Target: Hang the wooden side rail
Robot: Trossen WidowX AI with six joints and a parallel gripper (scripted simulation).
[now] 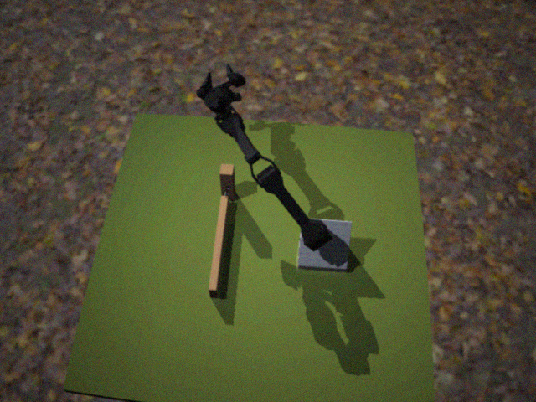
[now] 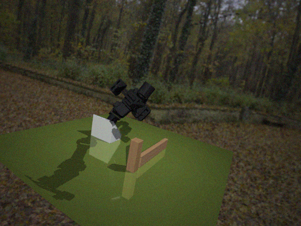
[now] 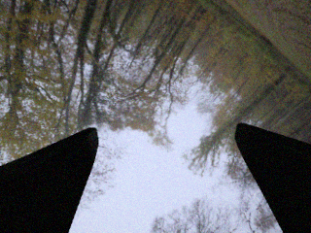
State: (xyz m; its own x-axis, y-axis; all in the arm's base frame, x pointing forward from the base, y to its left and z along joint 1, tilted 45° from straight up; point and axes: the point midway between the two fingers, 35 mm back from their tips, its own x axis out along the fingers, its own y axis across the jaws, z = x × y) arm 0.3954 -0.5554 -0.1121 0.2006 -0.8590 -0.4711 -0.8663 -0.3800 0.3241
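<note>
Now: gripper tip 35 cm above the wooden headboard post, 28 cm to the right of it and 5 cm past it.
</note>
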